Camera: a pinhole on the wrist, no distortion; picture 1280 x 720 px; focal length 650.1 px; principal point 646.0 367.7 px. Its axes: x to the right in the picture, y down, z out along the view. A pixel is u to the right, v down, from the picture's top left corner.
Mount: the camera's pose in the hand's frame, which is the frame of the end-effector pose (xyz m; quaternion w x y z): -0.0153 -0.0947 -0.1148 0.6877 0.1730 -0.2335 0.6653
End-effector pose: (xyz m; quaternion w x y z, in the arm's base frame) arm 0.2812 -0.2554 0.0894 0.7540 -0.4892 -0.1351 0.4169
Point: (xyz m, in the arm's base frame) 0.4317 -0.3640 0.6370
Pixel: 257 433
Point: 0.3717 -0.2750 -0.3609
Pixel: behind the camera
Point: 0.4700 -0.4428 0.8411
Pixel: 176 488
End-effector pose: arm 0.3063 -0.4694 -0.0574 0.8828 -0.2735 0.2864 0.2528
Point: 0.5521 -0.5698 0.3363
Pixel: 660 432
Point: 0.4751 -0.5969 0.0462
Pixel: 587 211
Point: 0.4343 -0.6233 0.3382
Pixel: 638 607
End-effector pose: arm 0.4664 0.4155 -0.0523 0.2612 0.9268 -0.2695 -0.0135
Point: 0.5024 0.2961 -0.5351
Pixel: 970 247
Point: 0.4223 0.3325 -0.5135
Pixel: 995 355
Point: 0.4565 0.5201 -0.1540
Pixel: 926 566
